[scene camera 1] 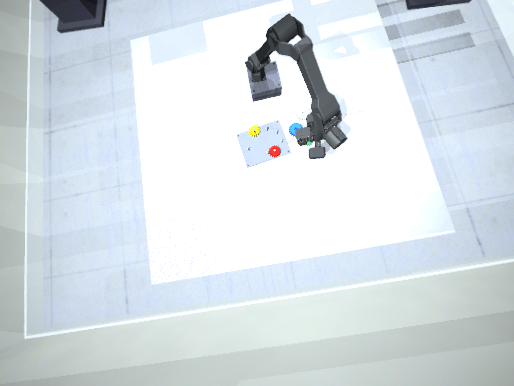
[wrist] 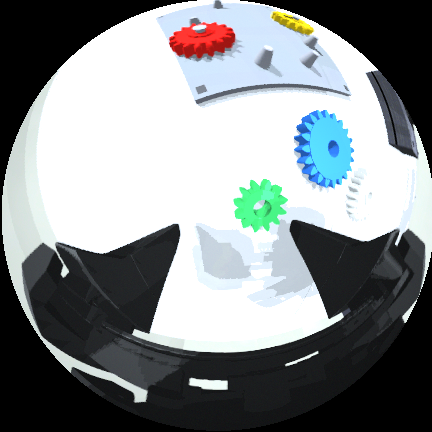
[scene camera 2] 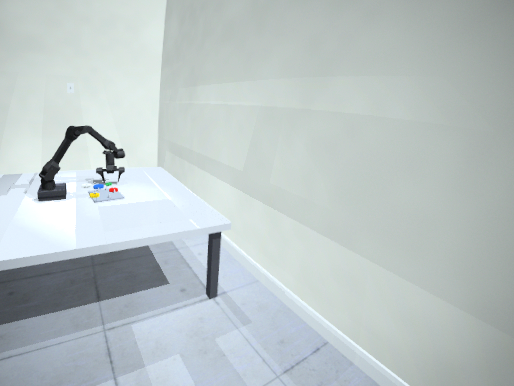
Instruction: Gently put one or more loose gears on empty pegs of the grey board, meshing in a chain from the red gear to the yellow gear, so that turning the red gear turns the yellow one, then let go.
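Frame: origin at the arm's base, x ahead, y left, z up, level; metres.
Seen in the pictures: gripper, fingertip midpoint: (scene camera 1: 311, 144) (wrist: 236, 227) (scene camera 2: 111, 182); arm's base, origin of the base link: (scene camera 1: 258, 75) (scene camera 2: 48, 188).
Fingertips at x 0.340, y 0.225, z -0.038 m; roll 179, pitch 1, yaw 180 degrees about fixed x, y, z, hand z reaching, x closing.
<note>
Offsets run from my fingertips to a thing's top centre. Level surfaces: height alone.
The grey board {dx -0.031, dy -0.222, dz +0.013 m} (scene camera 1: 260, 146) (wrist: 232, 75) lies on the table and bears the red gear {dx +0.020, dy -0.168, dz +0.007 m} (scene camera 1: 274, 151) (scene camera 2: 113, 190) (wrist: 212, 41) and the yellow gear {dx -0.087, dy -0.257, dz +0.008 m} (scene camera 1: 254, 131) (scene camera 2: 94, 195) (wrist: 292, 23), set apart, with several bare pegs. Beside the board lie three loose gears: the larger blue gear {dx -0.080, dy -0.064, dz -0.001 m} (scene camera 1: 295, 129) (scene camera 2: 98, 186) (wrist: 325, 160), the small green gear {dx -0.019, dy -0.014, dz -0.001 m} (scene camera 1: 309, 143) (scene camera 2: 108, 184) (wrist: 247, 200) and a white gear {dx -0.159, dy -0.027, dz -0.001 m} (wrist: 356, 197), faint against the table. My gripper (scene camera 2: 111, 181) (wrist: 236, 227) is open and empty, low above the table. In the wrist view the green gear shows just beyond the fingertips, nearer the right one.
The arm's base (scene camera 1: 266, 87) (scene camera 2: 52, 192) stands on the white table {dz -0.018 m} (scene camera 1: 210, 210) (scene camera 2: 150, 215), behind the board in the first scene view. The blue gear lies between the green gear and the board's near corner, with the white gear close beside the blue one.
</note>
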